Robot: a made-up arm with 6 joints.
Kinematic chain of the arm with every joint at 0, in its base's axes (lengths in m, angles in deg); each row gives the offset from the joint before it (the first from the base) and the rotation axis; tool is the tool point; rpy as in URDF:
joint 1: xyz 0 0 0.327 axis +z
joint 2: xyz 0 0 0 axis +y
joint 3: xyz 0.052 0 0.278 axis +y
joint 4: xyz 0.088 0 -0.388 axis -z
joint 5: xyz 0 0 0 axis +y
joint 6: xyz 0.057 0 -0.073 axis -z
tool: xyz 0 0 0 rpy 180 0 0
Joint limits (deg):
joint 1: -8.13..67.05
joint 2: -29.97..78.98
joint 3: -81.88..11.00
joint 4: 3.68..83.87
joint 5: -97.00..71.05
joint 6: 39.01..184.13
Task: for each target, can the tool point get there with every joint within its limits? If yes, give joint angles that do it. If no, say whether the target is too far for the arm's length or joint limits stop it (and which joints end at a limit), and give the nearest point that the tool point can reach.
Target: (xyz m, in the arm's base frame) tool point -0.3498 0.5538 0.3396
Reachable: no: joint limits stop it (at a limit: joint 1, joint 4, joint 5) | nearest point 0.0994 0.3636 0.3396 | short by 0.488 m
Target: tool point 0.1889 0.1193 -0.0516
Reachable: yes | joints 47.38 61.21 -42.11 75.83 -2.44 116.64
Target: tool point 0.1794 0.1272 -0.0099
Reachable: yes | joints 41.98 59.15 -29.24 16.09 -44.38 88.44
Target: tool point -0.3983 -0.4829 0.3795
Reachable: no: joint limits stop it (at a limit: joint 2, joint 3, joint 4) | nearest point -0.1239 -0.1502 0.2647 | short by 0.446 m
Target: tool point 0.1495 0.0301 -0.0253
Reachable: yes | joints 16.46 52.86 -29.04 46.53 26.40 163.92
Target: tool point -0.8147 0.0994 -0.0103
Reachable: no: too far | nearest point -0.1846 0.0225 0.1849 | short by 0.664 m
